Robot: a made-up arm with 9 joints. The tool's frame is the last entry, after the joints.
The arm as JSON. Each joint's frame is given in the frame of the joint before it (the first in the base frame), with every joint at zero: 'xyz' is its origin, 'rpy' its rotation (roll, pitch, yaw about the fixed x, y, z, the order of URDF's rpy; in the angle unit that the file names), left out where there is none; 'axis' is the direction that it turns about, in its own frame. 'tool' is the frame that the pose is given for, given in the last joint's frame.
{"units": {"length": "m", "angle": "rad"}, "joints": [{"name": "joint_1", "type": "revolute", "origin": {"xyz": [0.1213, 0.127, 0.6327]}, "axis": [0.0, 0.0, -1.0]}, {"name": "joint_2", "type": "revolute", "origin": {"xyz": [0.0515, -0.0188, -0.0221]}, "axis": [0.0, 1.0, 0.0]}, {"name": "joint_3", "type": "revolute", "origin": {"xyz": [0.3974, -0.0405, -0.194]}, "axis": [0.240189, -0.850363, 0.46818]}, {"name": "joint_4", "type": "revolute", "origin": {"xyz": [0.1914, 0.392, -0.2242]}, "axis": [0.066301, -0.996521, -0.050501]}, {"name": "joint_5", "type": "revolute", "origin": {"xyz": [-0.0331, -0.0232, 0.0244]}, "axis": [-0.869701, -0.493, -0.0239]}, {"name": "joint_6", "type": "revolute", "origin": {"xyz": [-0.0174, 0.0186, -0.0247]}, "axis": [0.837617, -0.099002, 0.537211]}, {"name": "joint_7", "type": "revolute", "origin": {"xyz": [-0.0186, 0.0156, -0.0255]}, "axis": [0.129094, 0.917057, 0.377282]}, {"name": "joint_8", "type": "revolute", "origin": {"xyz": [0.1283, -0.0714, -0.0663]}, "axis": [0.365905, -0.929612, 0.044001]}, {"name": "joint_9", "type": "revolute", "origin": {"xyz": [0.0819, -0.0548, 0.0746]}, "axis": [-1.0, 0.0, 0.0]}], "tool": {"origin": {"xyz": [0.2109, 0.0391, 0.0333], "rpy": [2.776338, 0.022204, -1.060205]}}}
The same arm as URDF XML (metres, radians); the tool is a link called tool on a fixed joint. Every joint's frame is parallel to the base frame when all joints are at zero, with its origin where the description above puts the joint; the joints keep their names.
<robot name="arm">
<joint name="tool_fixed" type="fixed"><parent link="link9"/><child link="tool"/><origin xyz="0.2109 0.0391 0.0333" rpy="2.7763 0.0222 -1.0602"/></joint>
<joint name="joint_9" type="continuous"><parent link="link8"/><child link="link9"/><origin xyz="0.0819 -0.0548 0.0746" rpy="0 0 0"/><axis xyz="-1 0 0"/></joint>
<joint name="joint_8" type="continuous"><parent link="link7"/><child link="link8"/><origin xyz="0.1283 -0.0714 -0.0663" rpy="0 0 0"/><axis xyz="0.365905 -0.929612 0.044001"/></joint>
<joint name="joint_7" type="continuous"><parent link="link6"/><child link="link7"/><origin xyz="-0.0186 0.0156 -0.0255" rpy="0 0 0"/><axis xyz="0.129094 0.917057 0.377282"/></joint>
<joint name="joint_6" type="continuous"><parent link="link5"/><child link="link6"/><origin xyz="-0.0174 0.0186 -0.0247" rpy="0 0 0"/><axis xyz="0.837617 -0.099002 0.537211"/></joint>
<joint name="joint_5" type="continuous"><parent link="link4"/><child link="link5"/><origin xyz="-0.0331 -0.0232 0.0244" rpy="0 0 0"/><axis xyz="-0.869701 -0.493 -0.0239"/></joint>
<joint name="joint_4" type="continuous"><parent link="link3"/><child link="link4"/><origin xyz="0.1914 0.392 -0.2242" rpy="0 0 0"/><axis xyz="0.066301 -0.996521 -0.050501"/></joint>
<joint name="joint_3" type="continuous"><parent link="link2"/><child link="link3"/><origin xyz="0.3974 -0.0405 -0.194" rpy="0 0 0"/><axis xyz="0.240189 -0.850363 0.46818"/></joint>
<joint name="joint_2" type="continuous"><parent link="link1"/><child link="link2"/><origin xyz="0.0515 -0.0188 -0.0221" rpy="0 0 0"/><axis xyz="0 1 0"/></joint>
<joint name="joint_1" type="continuous"><parent link="base"/><child link="link1"/><origin xyz="0.1213 0.127 0.6327" rpy="0 0 0"/><axis xyz="0 0 -1"/></joint>
<link name="base"/>
<link name="link1"/>
<link name="link2"/>
<link name="link3"/>
<link name="link4"/>
<link name="link5"/>
<link name="link6"/>
<link name="link7"/>
<link name="link8"/>
<link name="link9"/>
<link name="tool"/>
</robot>

